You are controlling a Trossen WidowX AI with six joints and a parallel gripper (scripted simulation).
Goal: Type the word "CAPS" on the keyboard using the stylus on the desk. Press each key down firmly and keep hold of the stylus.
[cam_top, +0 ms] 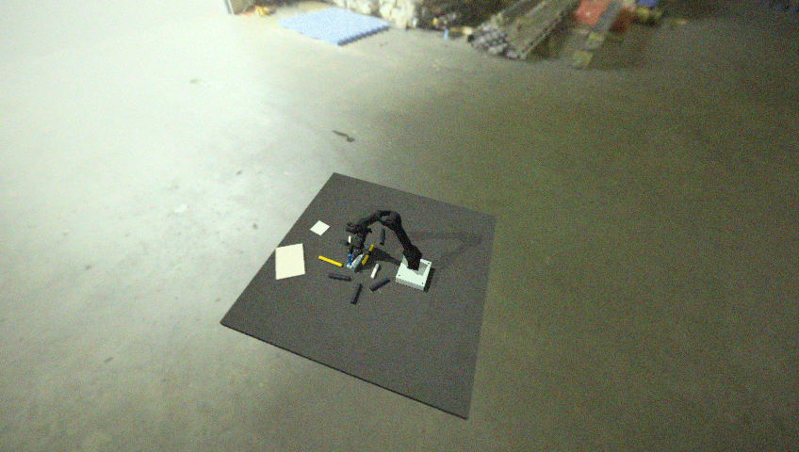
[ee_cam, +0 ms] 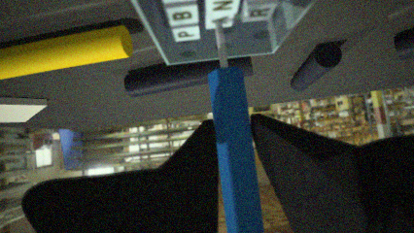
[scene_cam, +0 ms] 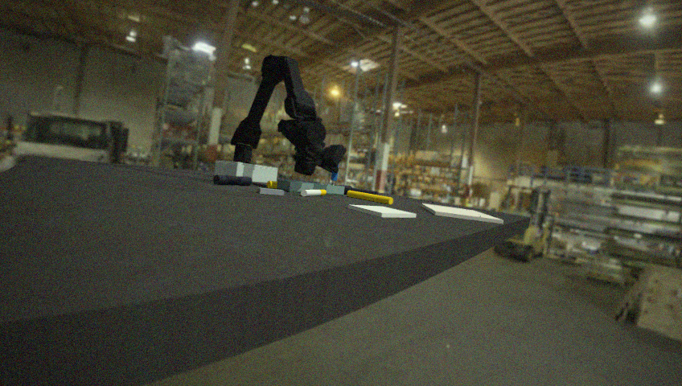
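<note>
My gripper tip is 6 cm short of the white marker, 14 cm to the left of it and 6 cm above it. Round my gripper tip: blue stylus (1 cm below); yellow cylinder (13 cm ahead, 6 cm below).
</note>
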